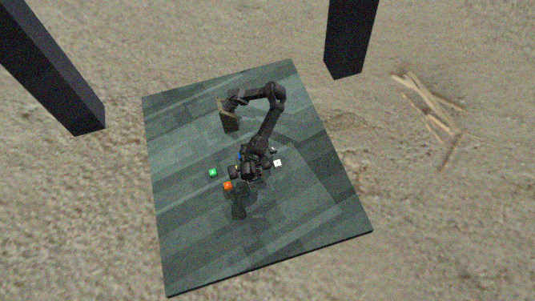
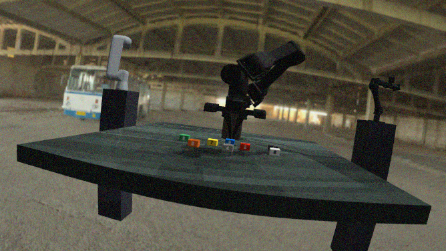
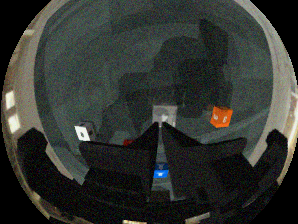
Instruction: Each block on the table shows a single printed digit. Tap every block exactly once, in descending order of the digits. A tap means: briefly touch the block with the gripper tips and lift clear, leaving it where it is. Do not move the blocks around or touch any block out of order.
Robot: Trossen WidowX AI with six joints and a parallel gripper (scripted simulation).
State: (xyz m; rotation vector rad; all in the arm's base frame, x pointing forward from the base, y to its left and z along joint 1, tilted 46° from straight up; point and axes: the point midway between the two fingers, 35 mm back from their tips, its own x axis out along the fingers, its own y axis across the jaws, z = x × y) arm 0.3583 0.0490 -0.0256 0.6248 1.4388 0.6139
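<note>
The grey block lies 3 cm below my gripper tip and 1 cm to the right of it. Round my gripper tip: yellow block (7 cm to the right, 7 cm behind, 3 cm below); orange block (12 cm to the right, 3 cm below); red block (7 cm behind, 4 cm to the left, 3 cm below).
</note>
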